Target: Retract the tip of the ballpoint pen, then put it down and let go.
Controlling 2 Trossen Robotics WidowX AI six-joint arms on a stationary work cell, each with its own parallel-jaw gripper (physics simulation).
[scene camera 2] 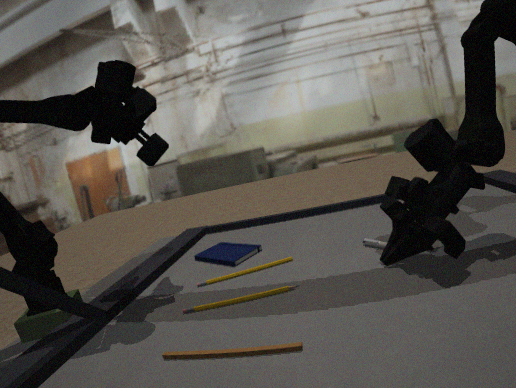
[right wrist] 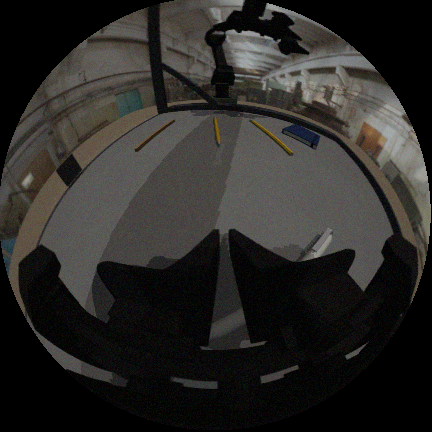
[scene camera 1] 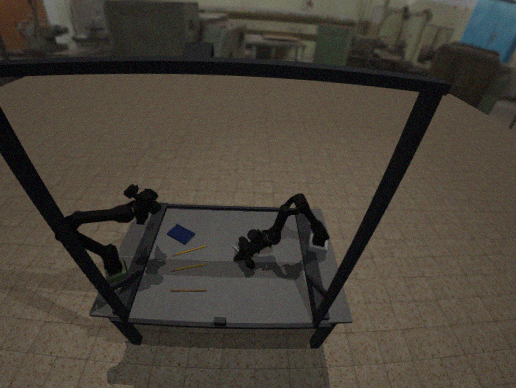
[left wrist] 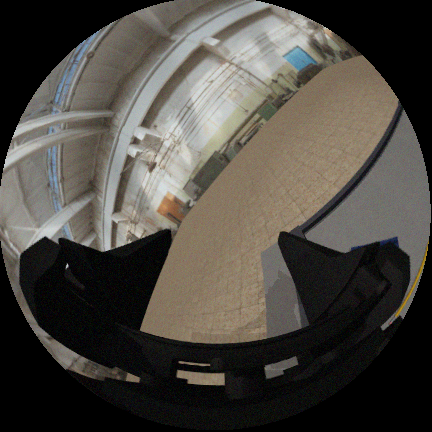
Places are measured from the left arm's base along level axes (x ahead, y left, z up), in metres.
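Pixels of known places: left gripper, fingertip midpoint: (scene camera 2: 140, 134) (left wrist: 226, 236); right gripper, fingertip midpoint: (scene camera 2: 383, 263) (right wrist: 223, 234) (scene camera 1: 233, 259); left arm's base, origin of the base link: (right wrist: 221, 96) (scene camera 1: 114, 269); right arm's base, origin of the base link: (scene camera 1: 318, 241).
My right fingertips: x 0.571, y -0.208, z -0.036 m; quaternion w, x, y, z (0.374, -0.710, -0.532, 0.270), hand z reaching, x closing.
Ahead of a thing's pixels: the offset from my right fingertips to its top centre.
The ballpoint pen @(0.051 m ahead, 0.026 m left, 0.011 m up) (scene camera 1: 234, 247) (scene camera 2: 373, 243) (right wrist: 320, 243) is pale grey to white and lies on the table, mostly covered by my right gripper (scene camera 1: 237, 258) (scene camera 2: 386, 260) (right wrist: 223, 234). In the right wrist view its end sticks out past one finger, and a stretch of barrel crosses behind the gap between the fingers. That gripper is low over the table, its fingers nearly together, and looks empty; the pen runs slantwise behind them. The pen's tip is hidden. My left gripper (scene camera 2: 127, 142) (left wrist: 226, 236) is open, empty and raised beyond the table's left edge.
A blue notebook @(0.190 m back, 0.305 m left, 0.009 m up) (scene camera 1: 181, 234) (scene camera 2: 228, 253) (right wrist: 301, 135) lies at the back left. Two yellow pencils @(0.187 m back, 0.169 m left, 0.003 m up) (scene camera 2: 245, 271) @(0.225 m back, 0.068 m left, 0.005 m up) (scene camera 2: 240, 300) and an orange-brown stick @(0.276 m back, 0.053 m right, 0.003 m up) (scene camera 1: 188, 290) (scene camera 2: 232, 351) (right wrist: 155, 135) lie nearer the front. A dark frame stands around the table.
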